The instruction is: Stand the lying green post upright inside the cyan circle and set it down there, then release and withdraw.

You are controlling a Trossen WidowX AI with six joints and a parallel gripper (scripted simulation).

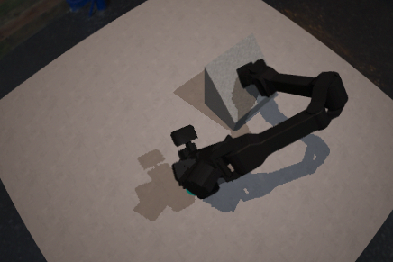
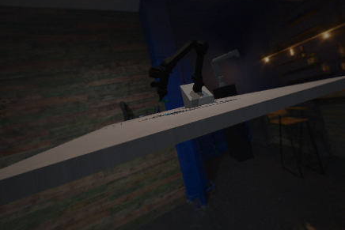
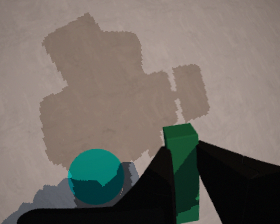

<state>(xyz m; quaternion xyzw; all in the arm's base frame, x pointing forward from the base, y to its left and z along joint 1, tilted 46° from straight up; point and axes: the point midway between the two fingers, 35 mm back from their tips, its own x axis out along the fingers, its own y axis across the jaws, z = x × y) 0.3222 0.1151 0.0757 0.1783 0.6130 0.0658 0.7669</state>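
Right now my gripper tip is 11 cm above the cyan circle, 4 cm to the right of it and 2 cm past it. Round my gripper tip: green post (2 cm behind, 1 cm below).
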